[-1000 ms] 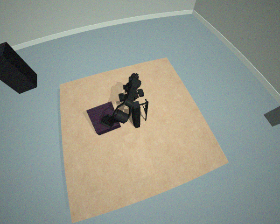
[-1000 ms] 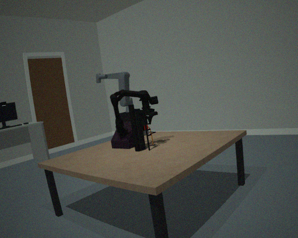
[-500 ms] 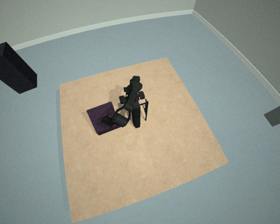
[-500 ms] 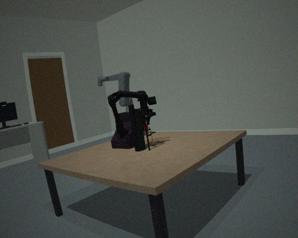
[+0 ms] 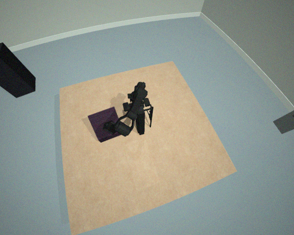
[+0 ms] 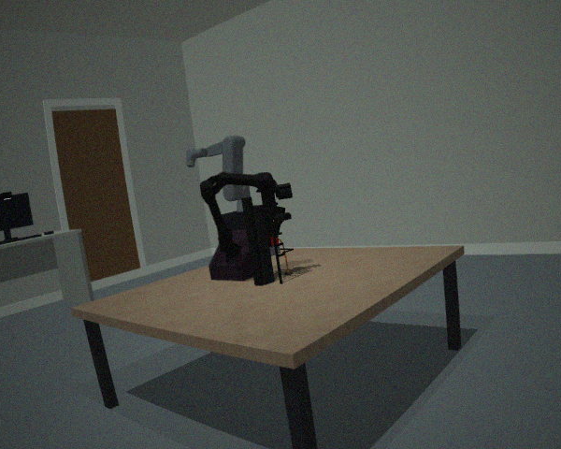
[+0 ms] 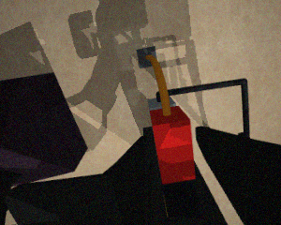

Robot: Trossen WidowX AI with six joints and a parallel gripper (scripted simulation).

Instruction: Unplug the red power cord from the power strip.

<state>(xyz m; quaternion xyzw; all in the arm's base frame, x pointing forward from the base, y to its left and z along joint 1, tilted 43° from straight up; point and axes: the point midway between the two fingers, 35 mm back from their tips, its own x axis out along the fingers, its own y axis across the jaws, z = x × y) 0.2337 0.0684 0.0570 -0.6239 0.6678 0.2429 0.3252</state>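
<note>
Now: the red plug 3 cm to the right of my gripper tip.
</note>
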